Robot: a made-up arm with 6 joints. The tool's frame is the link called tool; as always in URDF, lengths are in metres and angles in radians. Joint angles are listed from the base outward. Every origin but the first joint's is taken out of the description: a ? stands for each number. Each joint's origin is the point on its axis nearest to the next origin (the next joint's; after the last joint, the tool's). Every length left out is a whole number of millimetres.
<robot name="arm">
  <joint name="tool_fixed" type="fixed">
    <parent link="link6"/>
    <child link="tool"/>
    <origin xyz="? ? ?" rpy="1.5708 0 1.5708"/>
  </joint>
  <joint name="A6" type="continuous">
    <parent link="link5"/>
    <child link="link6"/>
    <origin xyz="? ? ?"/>
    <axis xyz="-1 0 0"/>
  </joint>
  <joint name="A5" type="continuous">
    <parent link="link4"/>
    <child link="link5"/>
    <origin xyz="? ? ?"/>
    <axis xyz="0 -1 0"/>
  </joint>
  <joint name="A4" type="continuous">
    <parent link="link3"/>
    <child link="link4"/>
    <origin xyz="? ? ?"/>
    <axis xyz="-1 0 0"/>
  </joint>
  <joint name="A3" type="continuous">
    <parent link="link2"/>
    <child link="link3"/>
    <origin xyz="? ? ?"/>
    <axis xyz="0 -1 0"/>
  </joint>
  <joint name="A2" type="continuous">
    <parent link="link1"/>
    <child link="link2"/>
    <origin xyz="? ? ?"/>
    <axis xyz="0 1 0"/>
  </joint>
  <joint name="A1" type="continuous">
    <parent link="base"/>
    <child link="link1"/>
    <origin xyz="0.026 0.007 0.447"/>
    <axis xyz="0 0 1"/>
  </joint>
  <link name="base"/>
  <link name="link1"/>
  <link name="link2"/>
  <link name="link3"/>
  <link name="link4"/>
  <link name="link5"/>
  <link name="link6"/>
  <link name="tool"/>
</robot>
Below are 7 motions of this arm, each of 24 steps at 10 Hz.
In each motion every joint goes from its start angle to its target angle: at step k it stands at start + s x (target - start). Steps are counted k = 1, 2, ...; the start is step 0. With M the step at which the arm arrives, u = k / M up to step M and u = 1 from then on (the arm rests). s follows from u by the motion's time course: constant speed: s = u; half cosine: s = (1 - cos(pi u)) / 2; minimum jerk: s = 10 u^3 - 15 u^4 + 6 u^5.
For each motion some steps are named. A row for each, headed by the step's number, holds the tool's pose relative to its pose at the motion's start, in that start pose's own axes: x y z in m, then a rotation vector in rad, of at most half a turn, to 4 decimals.
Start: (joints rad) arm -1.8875 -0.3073 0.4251 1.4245 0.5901 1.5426
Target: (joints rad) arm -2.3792 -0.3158 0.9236 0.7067 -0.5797 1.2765
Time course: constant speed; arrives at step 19
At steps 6, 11, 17, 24:
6: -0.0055 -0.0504 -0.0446 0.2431 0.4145 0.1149
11: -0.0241 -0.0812 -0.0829 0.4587 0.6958 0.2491
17: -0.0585 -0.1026 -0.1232 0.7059 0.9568 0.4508
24: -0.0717 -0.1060 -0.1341 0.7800 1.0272 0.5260

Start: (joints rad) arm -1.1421 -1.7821 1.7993 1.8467 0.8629 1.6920
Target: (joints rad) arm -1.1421 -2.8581 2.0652 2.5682 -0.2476 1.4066
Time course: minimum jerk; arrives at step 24
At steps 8, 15, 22, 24:
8: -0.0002 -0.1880 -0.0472 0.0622 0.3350 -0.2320
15: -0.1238 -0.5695 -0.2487 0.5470 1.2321 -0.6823
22: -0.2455 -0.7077 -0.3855 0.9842 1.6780 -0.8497
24: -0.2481 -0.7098 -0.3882 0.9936 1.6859 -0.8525

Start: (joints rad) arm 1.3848 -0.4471 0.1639 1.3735 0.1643 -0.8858
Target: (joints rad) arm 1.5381 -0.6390 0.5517 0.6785 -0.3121 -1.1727
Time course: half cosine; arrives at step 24
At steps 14, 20, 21, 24:
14: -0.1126 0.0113 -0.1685 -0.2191 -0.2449 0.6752
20: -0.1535 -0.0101 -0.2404 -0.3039 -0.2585 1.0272
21: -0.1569 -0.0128 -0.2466 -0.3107 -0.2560 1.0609
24: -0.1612 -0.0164 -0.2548 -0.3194 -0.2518 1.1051

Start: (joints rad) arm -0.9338 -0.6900 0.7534 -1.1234 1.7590 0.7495
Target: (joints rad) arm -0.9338 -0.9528 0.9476 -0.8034 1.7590 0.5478
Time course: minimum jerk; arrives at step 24
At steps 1, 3, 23, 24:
1: 0.0001 0.0001 0.0001 -0.0002 0.0000 0.0005
3: 0.0027 0.0023 0.0029 -0.0049 0.0006 0.0107
23: 0.1300 0.1990 0.1867 -0.3556 0.0320 0.6282
24: 0.1300 0.1992 0.1869 -0.3559 0.0320 0.6286

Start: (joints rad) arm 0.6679 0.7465 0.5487 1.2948 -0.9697 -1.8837
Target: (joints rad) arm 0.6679 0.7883 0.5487 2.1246 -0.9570 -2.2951
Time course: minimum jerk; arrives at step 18
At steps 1, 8, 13, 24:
1: 0.0002 -0.0001 -0.0002 -0.0010 0.0003 -0.0001
8: 0.0366 -0.0410 -0.0452 -0.2399 0.1033 -0.0382
13: 0.0638 -0.1119 -0.0882 -0.4912 0.2778 -0.0931
24: 0.0678 -0.1357 -0.0976 -0.5557 0.3375 -0.1119

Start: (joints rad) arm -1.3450 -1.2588 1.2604 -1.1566 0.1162 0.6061
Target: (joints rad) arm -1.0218 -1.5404 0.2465 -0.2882 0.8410 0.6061
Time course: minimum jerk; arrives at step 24
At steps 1, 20, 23, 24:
1: -0.0002 0.0002 -0.0001 -0.0001 -0.0006 -0.0005
20: -0.2295 0.2196 -0.2123 -0.0406 -0.3952 -0.7503
23: -0.2345 0.2254 -0.2196 -0.0399 -0.3891 -0.7716
24: -0.2346 0.2255 -0.2197 -0.0399 -0.3890 -0.7720

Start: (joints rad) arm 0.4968 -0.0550 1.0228 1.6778 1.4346 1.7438
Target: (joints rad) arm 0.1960 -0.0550 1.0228 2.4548 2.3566 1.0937
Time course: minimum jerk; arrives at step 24
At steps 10, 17, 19, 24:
10: -0.0081 0.0238 0.0628 -0.3458 -0.2900 0.2420
17: -0.0125 0.1001 0.1329 -0.9366 -0.5392 0.7755
19: -0.0126 0.1178 0.1410 -1.0445 -0.5591 0.8875
24: -0.0126 0.1314 0.1460 -1.1239 -0.5692 0.9730

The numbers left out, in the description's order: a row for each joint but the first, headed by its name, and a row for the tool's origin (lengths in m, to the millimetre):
tool: 0 -0.016 -0.008
A6: 0.01 0 0.001
A5: 0 -0.22 0.03
A4: 0.299 0 0.01
A3: -0.008 0 0.574
A2: 0.012 0.002 0

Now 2 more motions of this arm.
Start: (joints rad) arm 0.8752 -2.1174 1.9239 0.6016 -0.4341 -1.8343
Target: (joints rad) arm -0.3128 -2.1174 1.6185 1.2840 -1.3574 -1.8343
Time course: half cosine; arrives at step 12
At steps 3, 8, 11, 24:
3: 0.0274 -0.1097 -0.0087 0.0867 -0.1302 -0.0257
8: 0.2289 -0.4750 -0.2354 0.3931 -0.4590 -0.2996
11: 0.3280 -0.5421 -0.3917 0.4619 -0.4860 -0.4332
24: 0.3353 -0.5448 -0.4042 0.4656 -0.4859 -0.4425

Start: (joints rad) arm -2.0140 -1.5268 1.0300 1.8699 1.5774 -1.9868
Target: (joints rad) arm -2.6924 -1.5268 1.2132 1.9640 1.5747 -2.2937
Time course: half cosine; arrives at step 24
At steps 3, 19, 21, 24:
3: 0.0064 0.0051 0.0234 0.0238 0.0095 -0.0013
19: 0.2338 -0.0319 0.5221 0.5541 0.1822 -0.0600
21: 0.2564 -0.0462 0.5547 0.5934 0.1923 -0.0671
24: 0.2698 -0.0552 0.5732 0.6162 0.1981 -0.0715

